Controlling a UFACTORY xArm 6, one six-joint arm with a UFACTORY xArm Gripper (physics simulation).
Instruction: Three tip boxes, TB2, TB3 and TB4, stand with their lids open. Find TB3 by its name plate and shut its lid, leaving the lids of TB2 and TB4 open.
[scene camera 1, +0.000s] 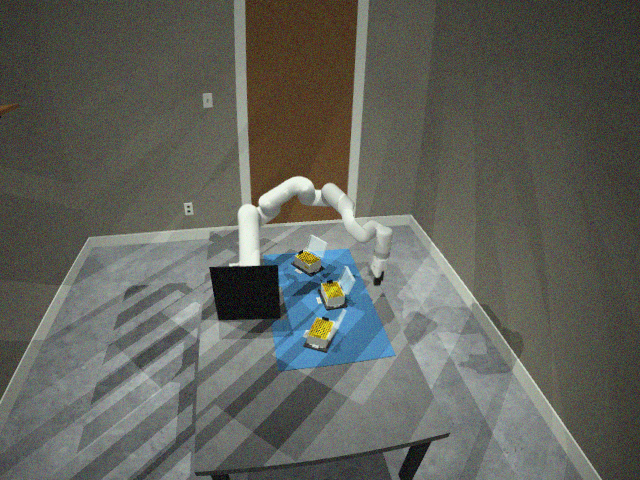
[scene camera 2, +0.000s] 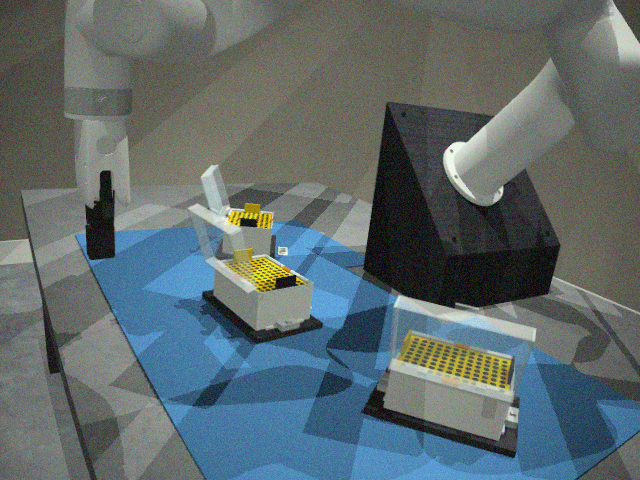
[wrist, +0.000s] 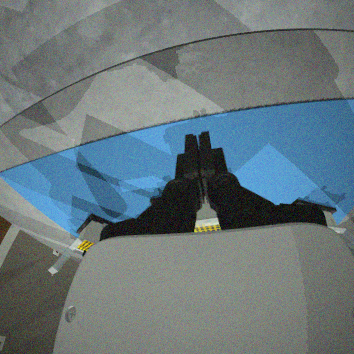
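Pixels of known places: gripper, fingertip midpoint: (scene camera 1: 376, 284) (scene camera 2: 101, 256) (wrist: 200, 149); arm's base, link origin: (scene camera 1: 249, 271) (scene camera 2: 472, 174).
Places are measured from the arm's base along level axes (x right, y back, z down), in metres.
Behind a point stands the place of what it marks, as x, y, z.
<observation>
Three pale tip boxes with yellow racks have clear lids standing open. One box (scene camera 1: 310, 267) @(-0.183, -0.332, 0.157) (scene camera 2: 439, 405) @(-0.268, -0.374, 0.169) (wrist: 95, 229) @(-0.211, -0.385, 0.171) is farthest in scene camera 1 and nearest in scene camera 2. The middle box (scene camera 1: 333, 299) @(0.102, -0.371, 0.151) (scene camera 2: 235, 294) @(0.039, -0.428, 0.164) (wrist: 207, 228) @(0.074, -0.454, 0.114) has its raised lid (scene camera 1: 347, 281) @(0.045, -0.457, 0.102) (scene camera 2: 205, 237) @(0.064, -0.464, 0.088) on the gripper's side. The third box (scene camera 1: 317, 341) @(0.339, -0.229, 0.161) (scene camera 2: 253, 238) @(0.230, -0.284, 0.158) is nearest in scene camera 1. The name plates (scene camera 1: 318, 300) @(0.040, -0.316, 0.197) (scene camera 2: 287, 323) @(-0.032, -0.391, 0.182) are too blurred to read, so I cannot tell which is TB3. My gripper (scene camera 1: 377, 281) @(0.095, -0.591, 0.109) (scene camera 2: 100, 254) @(0.095, -0.591, 0.109) (wrist: 200, 149) @(0.095, -0.591, 0.109) is shut, empty, apart from the boxes and beyond the middle box's lid.
The boxes stand on a blue mat (scene camera 1: 361, 341) @(0.353, -0.426, 0.199) (scene camera 2: 258, 423) @(-0.170, -0.520, 0.199) (wrist: 260, 125) @(0.169, -0.540, 0.199) on the grey table (scene camera 1: 320, 439) @(0.775, -0.123, 0.202). A black wedge-shaped mount (scene camera 1: 245, 292) @(0.098, 0.034, 0.038) (scene camera 2: 403, 206) @(0.036, -0.125, 0.059) holds the arm's base on the opposite side from the gripper. The arm arches over the mat.
</observation>
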